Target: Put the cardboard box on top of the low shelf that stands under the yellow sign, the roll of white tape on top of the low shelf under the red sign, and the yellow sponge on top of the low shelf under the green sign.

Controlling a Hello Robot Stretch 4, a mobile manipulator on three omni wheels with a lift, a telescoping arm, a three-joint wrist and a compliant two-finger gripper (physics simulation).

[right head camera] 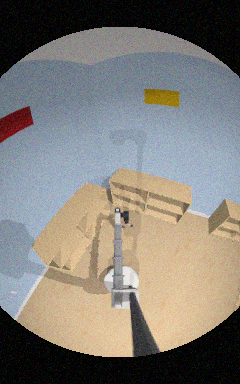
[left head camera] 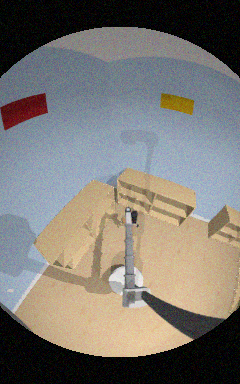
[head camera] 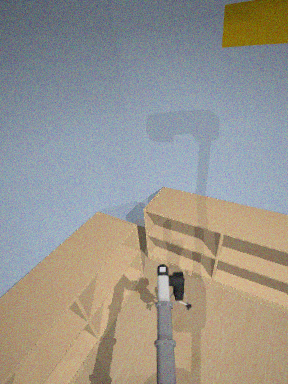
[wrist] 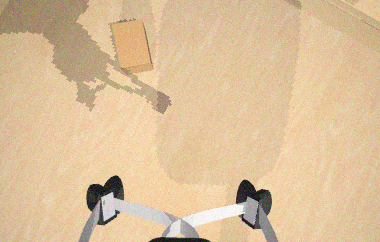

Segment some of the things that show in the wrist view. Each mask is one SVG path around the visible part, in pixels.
My gripper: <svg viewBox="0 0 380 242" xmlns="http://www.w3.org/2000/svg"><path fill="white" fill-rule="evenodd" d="M78 241L89 242L96 225L106 225L115 219L120 212L167 226L161 237L154 238L149 242L211 242L200 238L193 227L236 215L242 218L241 220L252 229L262 229L267 242L278 242L278 239L267 217L272 207L270 191L265 189L256 191L253 184L248 180L243 180L240 183L236 195L236 204L209 209L179 218L164 211L124 201L122 181L119 176L114 175L106 181L104 186L100 184L91 184L89 186L86 202L92 213Z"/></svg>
A cardboard box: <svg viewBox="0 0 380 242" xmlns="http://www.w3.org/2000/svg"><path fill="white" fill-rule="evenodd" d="M142 19L112 24L120 69L126 75L154 70Z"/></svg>
